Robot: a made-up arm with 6 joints.
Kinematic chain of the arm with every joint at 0, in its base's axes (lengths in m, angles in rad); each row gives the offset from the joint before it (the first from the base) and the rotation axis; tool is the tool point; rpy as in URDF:
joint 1: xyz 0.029 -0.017 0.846 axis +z
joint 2: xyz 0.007 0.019 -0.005 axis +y
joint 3: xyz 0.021 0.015 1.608 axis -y
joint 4: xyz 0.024 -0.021 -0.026 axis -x
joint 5: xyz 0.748 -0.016 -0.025 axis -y
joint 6: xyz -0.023 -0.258 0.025 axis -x
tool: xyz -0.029 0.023 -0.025 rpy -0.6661 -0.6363 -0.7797
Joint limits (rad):
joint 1: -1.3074..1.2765
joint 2: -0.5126..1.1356
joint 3: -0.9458..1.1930
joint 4: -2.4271..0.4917
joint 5: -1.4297..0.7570
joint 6: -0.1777..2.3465
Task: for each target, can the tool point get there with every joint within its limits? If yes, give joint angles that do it. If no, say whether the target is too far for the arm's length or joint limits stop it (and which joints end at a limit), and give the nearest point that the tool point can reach.
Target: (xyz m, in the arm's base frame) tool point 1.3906 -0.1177 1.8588
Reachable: yes | joints -0.0391 0.4413 0.2535 -1.2940 -0.3331 0.8646
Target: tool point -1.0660 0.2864 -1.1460
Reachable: no: joint limits stop it (at a limit: joint 1, joint 2, joint 4, joint 5, joint 6) | nearest point 0.1217 1.0675 0.7786 | short by 2.393 m
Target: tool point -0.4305 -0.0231 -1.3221
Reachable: no: joint limits stop it (at a limit: joint 1, joint 2, joint 5, joint 6) | nearest point 0.2077 -1.0634 0.7585 | short by 2.412 m
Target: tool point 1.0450 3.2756 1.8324
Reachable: no: too far | nearest point 0.9202 2.0814 1.6336 | short by 1.217 m
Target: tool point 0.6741 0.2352 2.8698
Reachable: yes | joints 0.3512 -0.0102 0.8995 -1.6659 -1.1567 0.0468
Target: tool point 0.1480 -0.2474 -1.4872
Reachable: no: joint limits stop it (at a limit: joint 2, joint 5, joint 6) | nearest point 0.5570 -1.0392 0.7044 | short by 2.366 m
